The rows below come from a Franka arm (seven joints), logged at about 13 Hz.
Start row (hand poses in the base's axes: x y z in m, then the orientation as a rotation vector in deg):
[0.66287, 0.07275, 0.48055, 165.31, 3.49, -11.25]
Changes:
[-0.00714, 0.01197, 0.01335, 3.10, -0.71, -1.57]
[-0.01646, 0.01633, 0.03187, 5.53, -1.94, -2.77]
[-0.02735, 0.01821, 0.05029, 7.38, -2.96, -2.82]
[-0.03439, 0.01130, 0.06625, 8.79, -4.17, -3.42]
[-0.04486, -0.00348, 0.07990, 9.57, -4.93, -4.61]
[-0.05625, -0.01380, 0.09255, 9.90, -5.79, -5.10]
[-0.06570, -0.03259, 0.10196, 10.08, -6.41, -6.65]
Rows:
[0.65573, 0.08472, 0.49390, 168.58, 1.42, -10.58]
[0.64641, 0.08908, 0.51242, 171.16, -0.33, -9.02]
[0.63552, 0.09096, 0.53084, 173.06, -0.41, -7.52]
[0.62848, 0.08405, 0.54680, 174.55, -1.41, -5.81]
[0.61801, 0.06927, 0.56045, 175.40, -3.28, -4.87]
[0.60662, 0.05895, 0.57310, 175.76, -4.16, -3.65]
[0.59717, 0.04016, 0.58251, 175.98, -6.62, -3.00]

